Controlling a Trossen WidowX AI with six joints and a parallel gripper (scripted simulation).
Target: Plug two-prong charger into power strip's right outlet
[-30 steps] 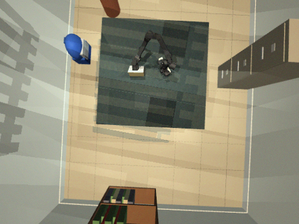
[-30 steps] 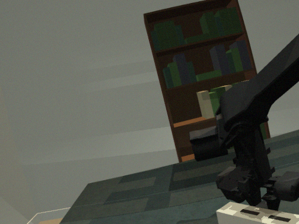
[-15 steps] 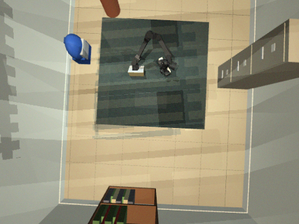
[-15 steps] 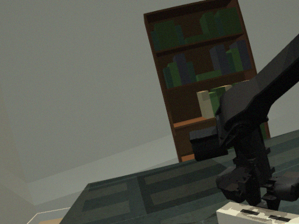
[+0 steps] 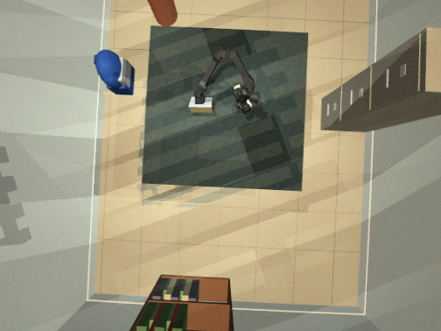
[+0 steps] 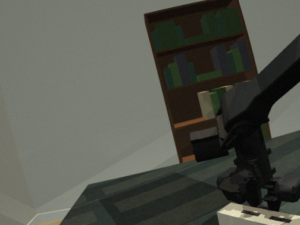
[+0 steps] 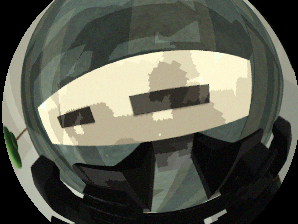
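Right now my gripper tip is 1 cm short of the dark charger, 1 cm to the right of it and 1 cm below it.
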